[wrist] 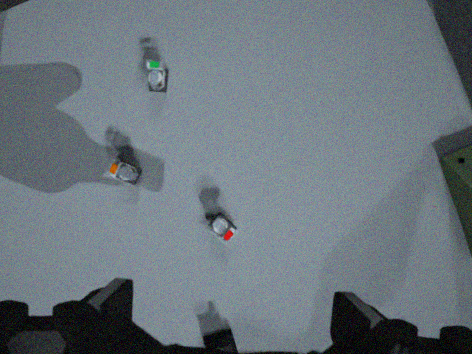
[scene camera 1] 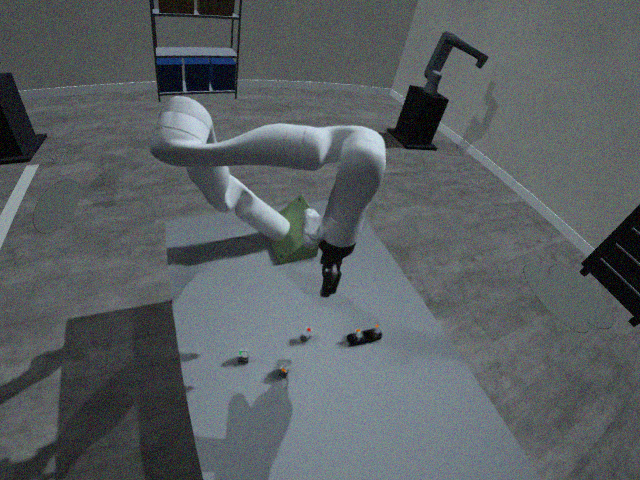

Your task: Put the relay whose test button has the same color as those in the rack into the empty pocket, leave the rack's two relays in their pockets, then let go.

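Places are measured from the arm's base along level axes (x ahead, y left, z up), in metres.
Where they show: gripper, between the fingertips: (wrist: pixel 232 309) (scene camera 1: pixel 324 278); arm's base, origin of its link: (scene camera 1: pixel 279 230).
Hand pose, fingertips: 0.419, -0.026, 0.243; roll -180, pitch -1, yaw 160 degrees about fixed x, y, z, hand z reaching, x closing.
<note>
Things, the pixels of their top centre, and the offset from my fingertips, as dx, dy, dz. "*": a spot on its surface instead. Level surfaces: height alone.
- black rack, a spot on its surface: (scene camera 1: pixel 363 336) * +0.061, +0.153, -0.242
- loose relay with an orange button, centre of its top: (wrist: pixel 120 171) (scene camera 1: pixel 284 367) +0.092, -0.096, -0.244
- relay with a green button, centre of its top: (wrist: pixel 153 71) (scene camera 1: pixel 243 353) +0.027, -0.192, -0.244
- relay with a red button, centre of its top: (wrist: pixel 222 230) (scene camera 1: pixel 307 331) +0.002, -0.002, -0.244
- grey table top, height of its surface: dz -0.288
The black rack (scene camera 1: pixel 364 337) stands on the table and holds two relays with orange buttons, one (scene camera 1: pixel 358 334) at its left part and one (scene camera 1: pixel 377 329) at its right end; its empty pocket cannot be made out. In the wrist view a dark end of the rack (wrist: pixel 220 341) shows at the bottom edge. A loose relay with an orange button (scene camera 1: pixel 283 372) (wrist: pixel 126 172) stands apart. A relay with a green button (scene camera 1: pixel 243 357) (wrist: pixel 157 79) and a relay with a red button (scene camera 1: pixel 306 336) (wrist: pixel 220 226) stand nearby. My gripper (scene camera 1: pixel 329 295) (wrist: pixel 232 309) is open and empty, high above the table.
The grey table top (scene camera 1: pixel 392 413) (wrist: pixel 310 125) carries the arm's shadows. A green block (scene camera 1: pixel 292 249) (wrist: pixel 462 187) is by the arm's base. Farther off are a shelf unit (scene camera 1: pixel 196 52) with blue bins, another arm on a black pedestal (scene camera 1: pixel 421 116) and a black slatted object (scene camera 1: pixel 620 263).
</note>
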